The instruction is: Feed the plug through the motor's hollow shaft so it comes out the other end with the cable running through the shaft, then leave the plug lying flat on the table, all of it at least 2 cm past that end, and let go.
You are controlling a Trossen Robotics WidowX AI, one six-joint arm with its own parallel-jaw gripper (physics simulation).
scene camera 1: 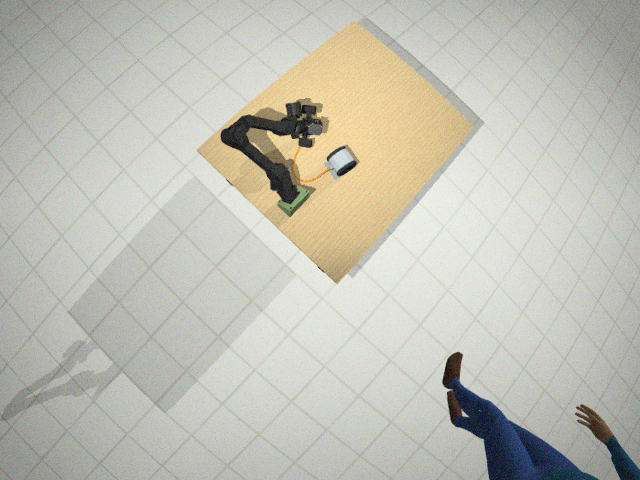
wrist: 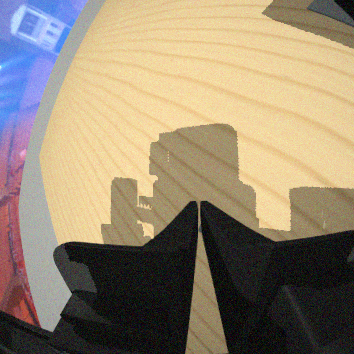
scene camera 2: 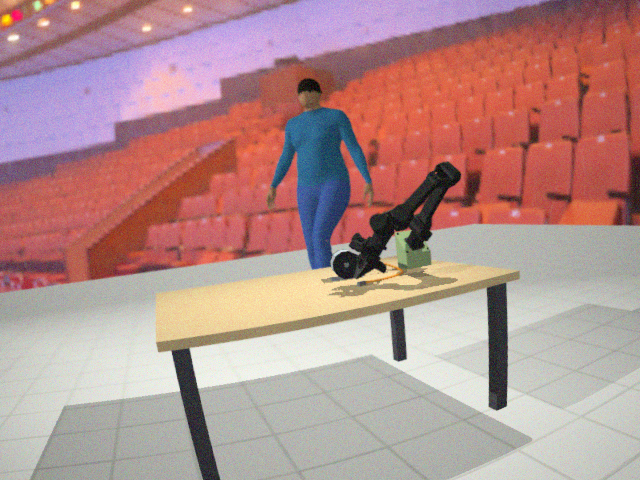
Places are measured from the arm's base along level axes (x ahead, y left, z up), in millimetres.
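Where they show: gripper, fingertip midpoint: [wrist: 197, 207] [scene camera 2: 355, 278]; arm's base, origin of the base link: [scene camera 1: 290, 197] [scene camera 2: 414, 242].
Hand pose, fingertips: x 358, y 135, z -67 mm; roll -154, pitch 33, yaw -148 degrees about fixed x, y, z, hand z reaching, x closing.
Observation:
Things, the pixels of their centre, and the offset from my fingertips. Level surfaces: height alone.
- motor, body centre: [scene camera 2: 345, 264] [scene camera 1: 341, 161] 79 mm back, 206 mm right, 25 mm up
- dark grey plug, body centre: [scene camera 2: 361, 283] 17 mm back, 9 mm left, 19 mm down
- wooden table, its level: 26 mm down
The motor [scene camera 1: 341, 161] [scene camera 2: 344, 264], a pale cylinder with black ends, lies on its side on a grey base. Part of its base [wrist: 332, 11] shows at the wrist view's top right. An orange cable [scene camera 1: 305, 180] [scene camera 2: 383, 279] curves over the table from the motor's base side towards the gripper. The dark grey plug [scene camera 2: 361, 283] lies on the table at the cable's end, close by the fingertips; the gripper hides it in scene camera 1. My gripper [wrist: 197, 207] [scene camera 2: 357, 277] points down low over the table, shut and empty. Its fingers cover nearly all of the plug in the wrist view.
The arm's green base block [scene camera 1: 294, 201] [scene camera 2: 413, 252] stands near an edge of the wooden table [scene camera 1: 403, 103] [scene camera 2: 232, 304]. The cable's bend passes close to that block. A person [scene camera 1: 491, 418] [scene camera 2: 319, 149] stands off the table.

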